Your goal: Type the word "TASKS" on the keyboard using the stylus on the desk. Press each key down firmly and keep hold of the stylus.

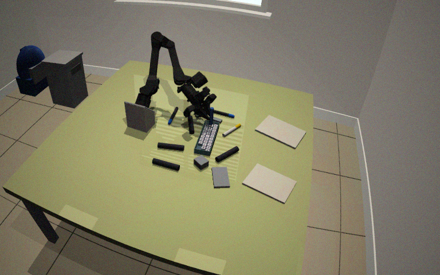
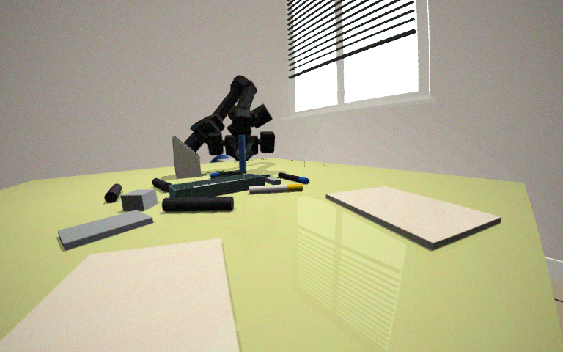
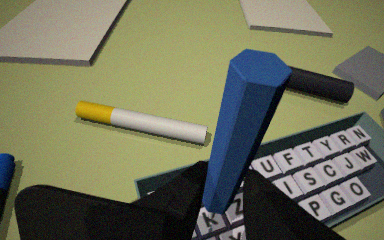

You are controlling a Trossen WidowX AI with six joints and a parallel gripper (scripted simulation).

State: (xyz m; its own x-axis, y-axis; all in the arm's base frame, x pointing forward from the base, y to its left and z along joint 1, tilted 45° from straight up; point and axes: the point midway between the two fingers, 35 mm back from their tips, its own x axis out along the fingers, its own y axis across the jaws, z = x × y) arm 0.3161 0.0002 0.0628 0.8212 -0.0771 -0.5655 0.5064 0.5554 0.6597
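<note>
My gripper tip is 110 mm short of the yellow marker, 30 mm to the right of it and 60 mm above it. The rest, counted from my gripper tip: grey slab 100 mm ahead, 290 mm to the right, 70 mm below; blue stylus 20 mm below; grey cube 10 mm ahead, 240 mm to the right, 60 mm below.
</note>
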